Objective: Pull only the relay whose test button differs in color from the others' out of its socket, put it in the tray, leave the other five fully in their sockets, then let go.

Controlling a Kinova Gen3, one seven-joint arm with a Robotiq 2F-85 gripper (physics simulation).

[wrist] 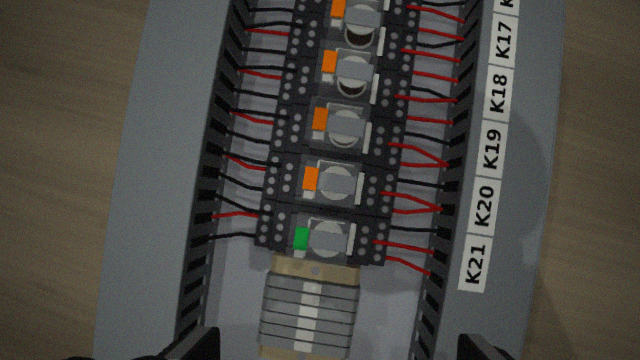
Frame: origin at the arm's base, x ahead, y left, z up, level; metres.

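Seen in the pictures: gripper, fingertip midpoint: point(337, 359).
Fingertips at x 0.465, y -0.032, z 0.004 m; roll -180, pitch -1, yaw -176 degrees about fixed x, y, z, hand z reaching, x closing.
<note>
A point is followed by its place in that frame.
The relay with the green test button point(327, 239) {z -0.039, x 0.473, y -0.071 m} sits in the lowest socket of the row, beside the label K21 point(475, 263) {z -0.044, x 0.403, y -0.065 m}. Relays with orange test buttons point(337, 182) {z -0.039, x 0.471, y -0.096 m} point(345, 125) {z -0.039, x 0.470, y -0.122 m} point(354, 69) {z -0.039, x 0.468, y -0.149 m} point(362, 17) {z -0.039, x 0.466, y -0.174 m} sit in the sockets above it; the top one is cut by the view's edge. My gripper point(339, 345) {z 0.004, x 0.465, y -0.032 m} is open and empty. Its two fingers show at the bottom edge, apart from the relays and to either side of the terminal blocks. The tray does not show in the wrist view.
Grey terminal blocks point(330, 310) {z -0.061, x 0.468, y -0.033 m} stand just below the green-button relay. Slotted wire ducts point(145, 180) {z -0.044, x 0.563, y -0.089 m} point(520, 200) {z -0.044, x 0.384, y -0.096 m} run along both sides, with red and black wires leading to the sockets. A wooden table top point(50, 150) {z -0.107, x 0.664, y -0.103 m} shows beyond the ducts.
</note>
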